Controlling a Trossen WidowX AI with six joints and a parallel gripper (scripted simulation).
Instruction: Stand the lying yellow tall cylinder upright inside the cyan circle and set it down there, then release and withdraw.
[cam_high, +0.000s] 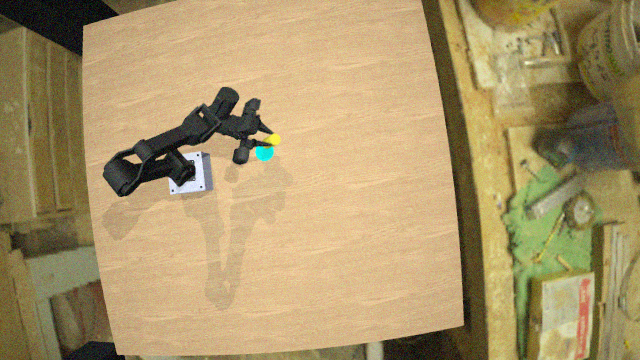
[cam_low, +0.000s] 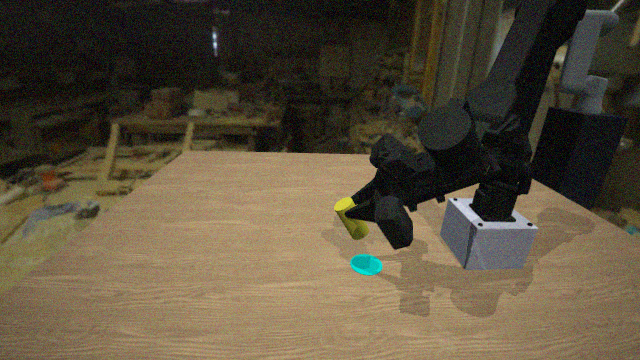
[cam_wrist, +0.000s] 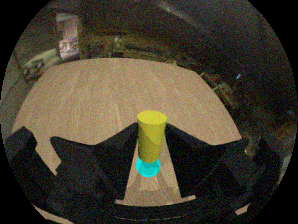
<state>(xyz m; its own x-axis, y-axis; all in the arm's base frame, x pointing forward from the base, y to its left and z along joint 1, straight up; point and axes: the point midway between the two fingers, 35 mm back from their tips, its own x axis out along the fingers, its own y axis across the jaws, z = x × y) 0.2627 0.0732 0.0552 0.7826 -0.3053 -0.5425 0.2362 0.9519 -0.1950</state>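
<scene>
My gripper tip is now 50 mm past the cyan circle, 20 mm to the left of it and 130 mm above it. The rest, counted from my gripper tip: yellow cylinder 10 mm behind, 20 mm below.
</scene>
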